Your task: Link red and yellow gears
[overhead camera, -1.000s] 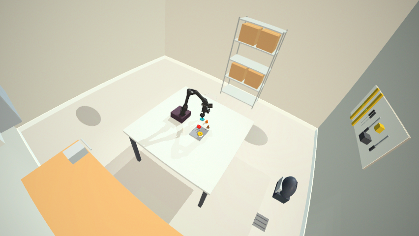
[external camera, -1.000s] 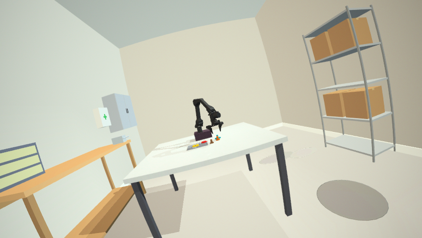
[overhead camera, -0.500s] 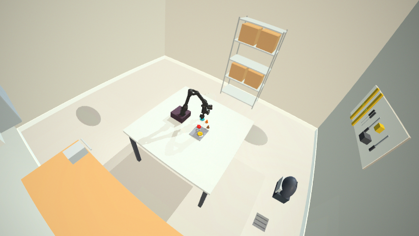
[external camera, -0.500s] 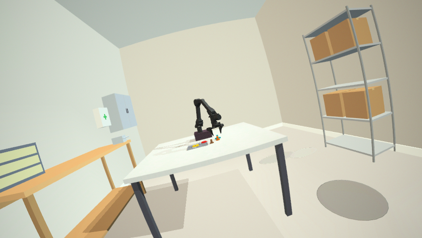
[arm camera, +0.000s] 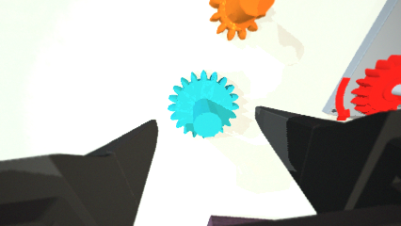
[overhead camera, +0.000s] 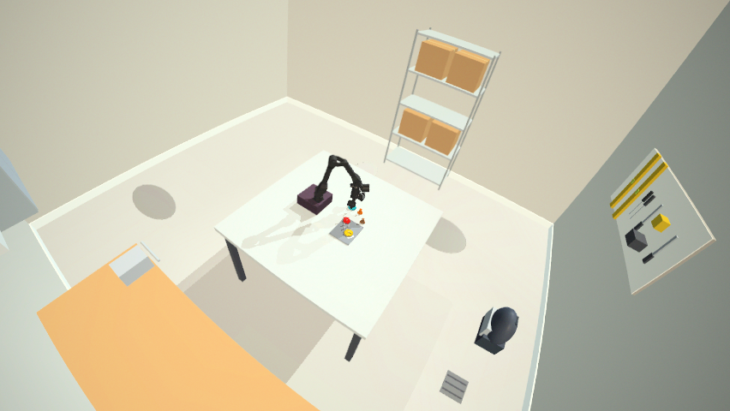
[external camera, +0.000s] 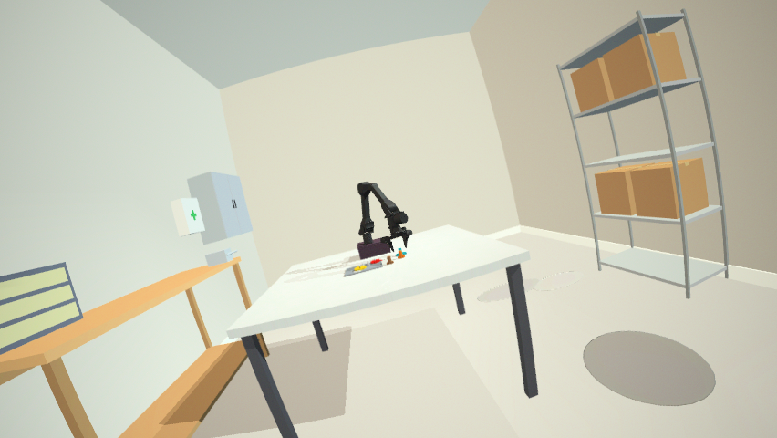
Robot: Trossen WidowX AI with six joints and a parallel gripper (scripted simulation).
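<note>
Right now my gripper tip is 150 mm to the left of the red gear, 70 mm short of it and 10 mm above it. The rest, counted from my gripper tip: cyan gear: 10 mm below; then red arrow: 120 mm to the right, 50 mm ahead, 20 mm below; then orange gear: 80 mm ahead, 10 mm below.
</note>
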